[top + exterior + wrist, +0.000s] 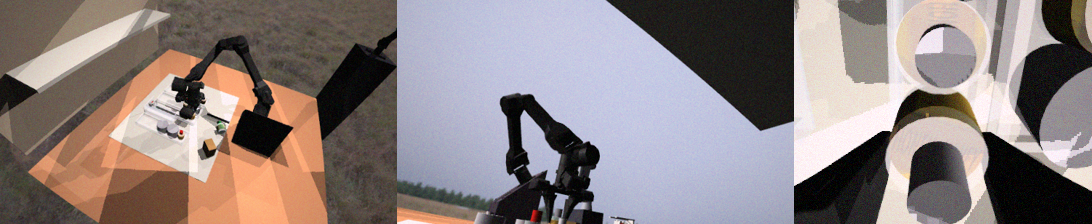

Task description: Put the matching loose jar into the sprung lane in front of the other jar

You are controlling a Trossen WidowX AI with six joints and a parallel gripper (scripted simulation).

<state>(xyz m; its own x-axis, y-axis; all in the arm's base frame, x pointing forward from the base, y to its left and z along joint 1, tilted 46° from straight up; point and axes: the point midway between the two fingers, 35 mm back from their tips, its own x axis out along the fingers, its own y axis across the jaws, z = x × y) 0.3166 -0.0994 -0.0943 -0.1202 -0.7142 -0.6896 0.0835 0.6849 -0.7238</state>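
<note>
The white lane rack is 15 cm ahead of my gripper tip, 1 cm to the left of it and 4 cm below it. Round my gripper tip: brown box (15 cm behind, 15 cm to the left, 2 cm below); then long pale shelf (50 cm ahead, 7 cm to the right, 31 cm above); then black rod (14 cm behind, 8 cm to the right, 5 cm below).
</note>
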